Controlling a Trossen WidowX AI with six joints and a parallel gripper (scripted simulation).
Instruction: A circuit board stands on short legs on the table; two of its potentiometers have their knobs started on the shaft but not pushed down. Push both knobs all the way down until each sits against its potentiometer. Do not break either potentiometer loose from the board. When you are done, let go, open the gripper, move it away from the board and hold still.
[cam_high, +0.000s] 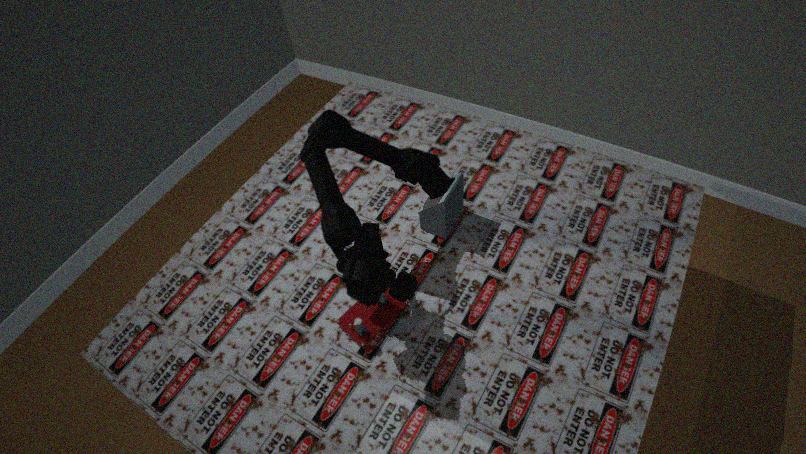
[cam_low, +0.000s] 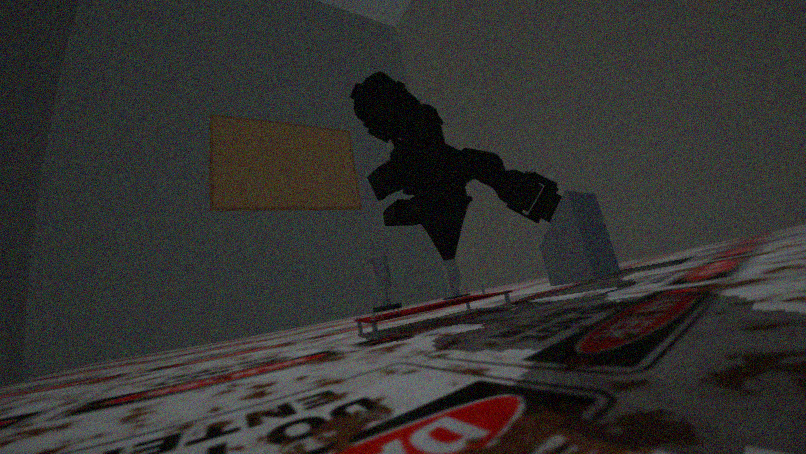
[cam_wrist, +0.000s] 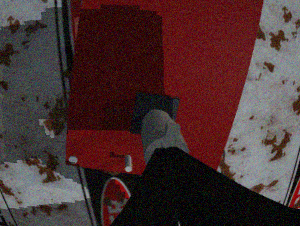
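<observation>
My gripper tip is 10 cm short of the knob.
</observation>
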